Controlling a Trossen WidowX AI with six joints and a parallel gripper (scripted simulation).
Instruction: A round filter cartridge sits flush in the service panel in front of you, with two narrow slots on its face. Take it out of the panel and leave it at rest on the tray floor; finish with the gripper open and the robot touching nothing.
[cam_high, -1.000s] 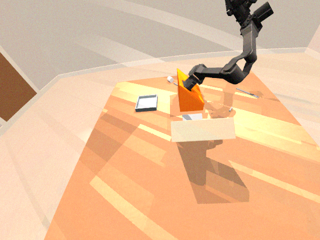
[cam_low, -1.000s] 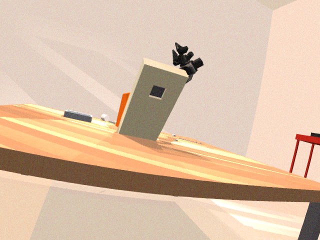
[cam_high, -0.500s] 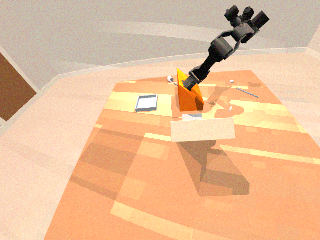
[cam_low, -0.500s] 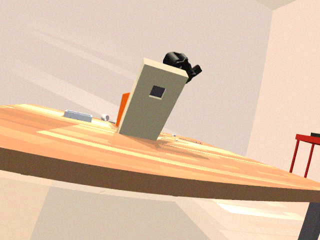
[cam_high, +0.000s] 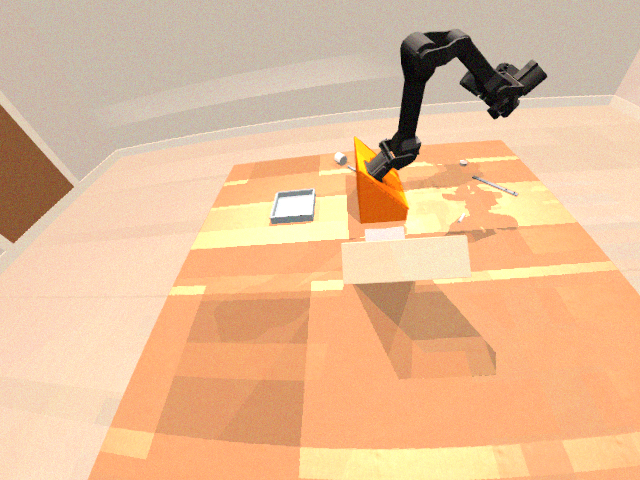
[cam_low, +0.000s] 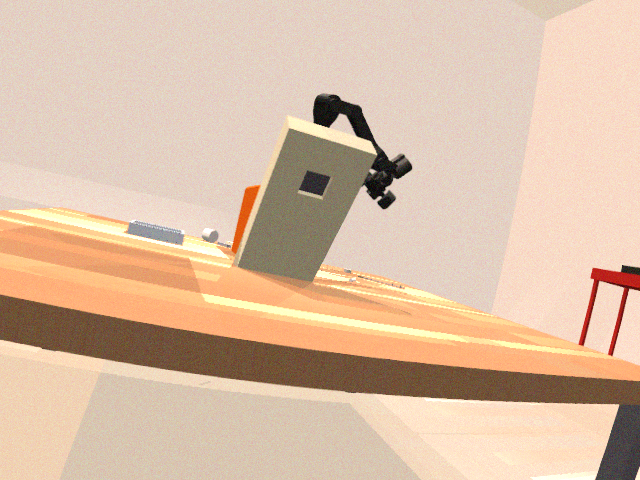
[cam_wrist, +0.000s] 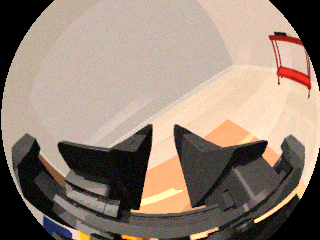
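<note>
The round filter cartridge is 57 cm ahead of my gripper tip, 43 cm to the right of it and 9 cm below it. From my gripper tip the other things lie so: grey tray 67 cm to the right, 30 cm below, 11 cm ahead; cream service panel 52 cm ahead, 43 cm to the right, 16 cm below; small white block 47 cm to the right, 29 cm below, 16 cm behind.
</note>
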